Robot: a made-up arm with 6 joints. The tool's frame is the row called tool.
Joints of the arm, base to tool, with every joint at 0 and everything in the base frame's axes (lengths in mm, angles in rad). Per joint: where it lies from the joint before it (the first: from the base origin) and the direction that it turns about. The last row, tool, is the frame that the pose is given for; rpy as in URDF.
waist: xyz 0 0 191 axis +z
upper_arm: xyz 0 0 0 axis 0.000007 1 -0.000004
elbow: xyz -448 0 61 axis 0.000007 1 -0.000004
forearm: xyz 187 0 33 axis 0.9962 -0.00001 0.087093
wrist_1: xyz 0 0 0 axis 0.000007 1 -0.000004
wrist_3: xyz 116 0 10 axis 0.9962 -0.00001 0.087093
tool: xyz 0 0 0 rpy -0.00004 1.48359 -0.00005
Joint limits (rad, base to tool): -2.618..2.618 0..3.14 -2.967..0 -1.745..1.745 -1.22..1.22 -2.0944..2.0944
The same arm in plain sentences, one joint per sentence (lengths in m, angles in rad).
The arm has six revolute joints in a row. What follows holds with every joint at zero, and every direction is one of the base frame's. Joint 1 sits 0.191 m along +z from the base frame's origin and turns about +z, from -2.618 to 2.618 rad. Joint 2 sits at the same point as joint 1 and turns about +y, from 0 to 3.14 rad. Joint 3 sits 0.448 m along -x and 0.061 m along +z from joint 2 and turns about +y, from -2.967 to 0 rad. Joint 4 sits 0.187 m along +x and 0.033 m along +z from joint 3 and turns about the direction (0.9962, 0, 0.0871), from -1.745 to 1.745 rad. Joint 5 sits at the same point as joint 4 and turns about +y, from -1.22 to 1.22 rad. Joint 6 sits 0.116 m along +x and 0.01 m along +z from joint 5 and turns about the direction (0.9962, 0, 0.0871), from -2.0944 to 2.0944 rad. The tool frame, which is the frame that the pose is given for, sits at the same point as joint 6; its axes are the base frame's turned by roll 0, pitch 1.4836 and yaw -0.0001 rad (as in URDF: about the fixed x, then y, then z).
